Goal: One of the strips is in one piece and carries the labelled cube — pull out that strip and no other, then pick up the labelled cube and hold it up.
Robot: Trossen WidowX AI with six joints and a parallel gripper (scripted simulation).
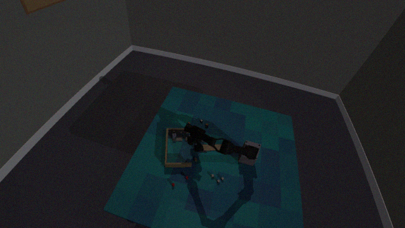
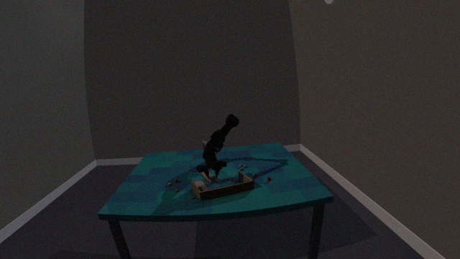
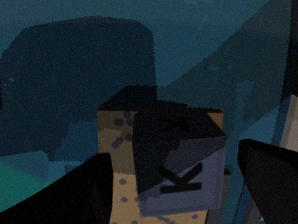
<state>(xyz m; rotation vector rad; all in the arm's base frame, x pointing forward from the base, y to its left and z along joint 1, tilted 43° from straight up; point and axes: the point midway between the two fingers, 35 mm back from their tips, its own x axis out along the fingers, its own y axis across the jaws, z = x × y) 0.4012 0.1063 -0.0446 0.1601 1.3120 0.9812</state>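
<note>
The strip is 5 cm ahead of my gripper tip, 8 cm to the right of it and 2 cm below it.
</note>
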